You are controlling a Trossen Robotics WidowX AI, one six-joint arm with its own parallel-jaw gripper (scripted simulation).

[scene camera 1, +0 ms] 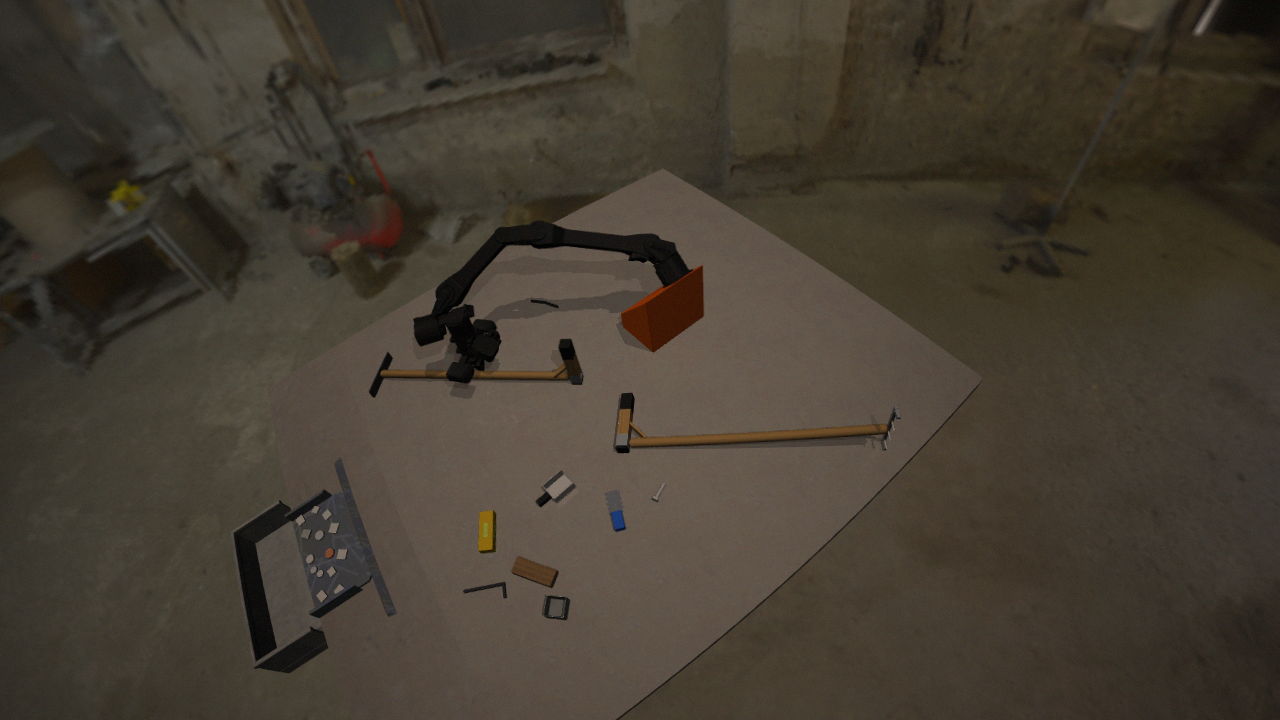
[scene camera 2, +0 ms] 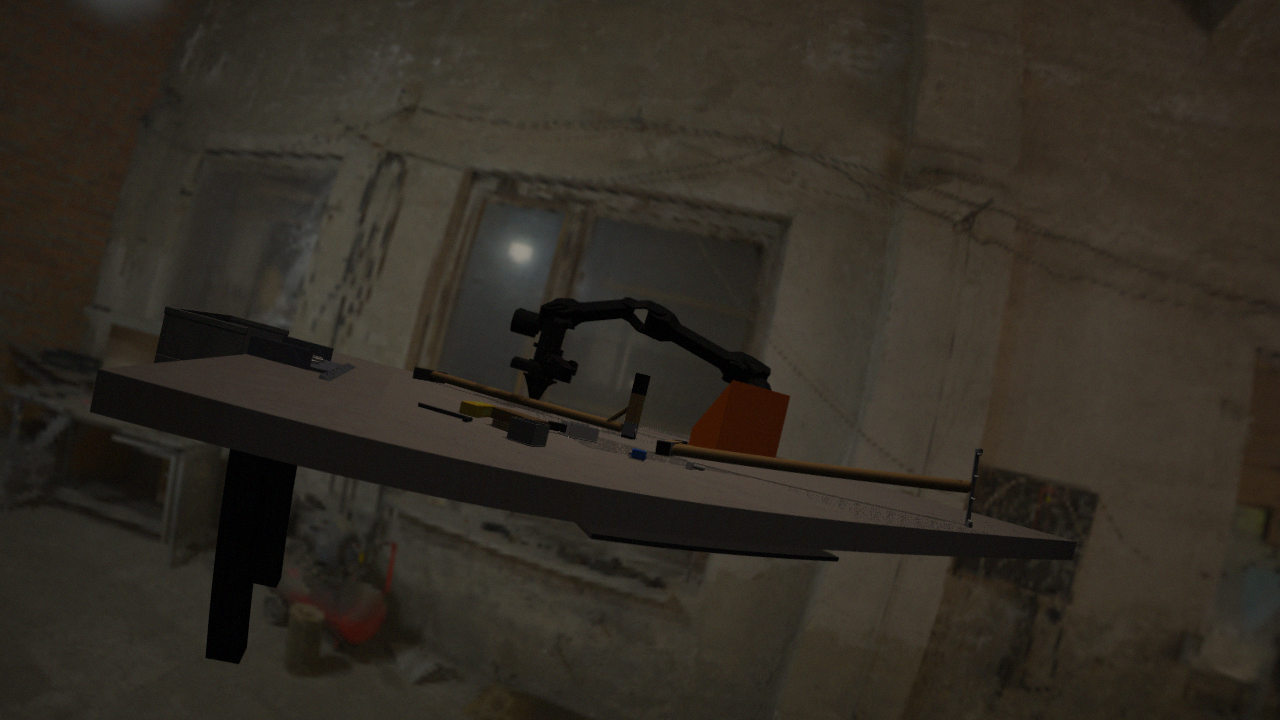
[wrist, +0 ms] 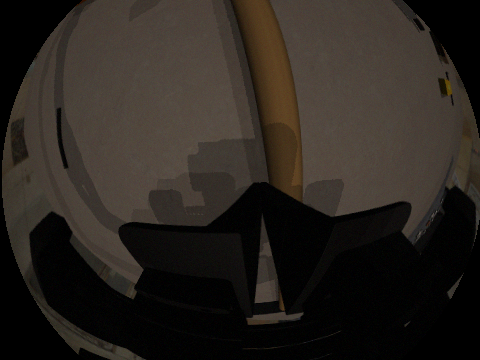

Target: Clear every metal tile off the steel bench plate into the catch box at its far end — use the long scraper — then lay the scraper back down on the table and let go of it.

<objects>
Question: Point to a long scraper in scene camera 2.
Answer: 629,429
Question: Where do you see a long scraper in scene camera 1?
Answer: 570,362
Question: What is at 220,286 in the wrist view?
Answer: My gripper.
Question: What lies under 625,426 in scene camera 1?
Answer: A long scraper.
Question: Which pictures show my gripper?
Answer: Scene camera 1, scene camera 2 and the wrist view: all of them.
</objects>
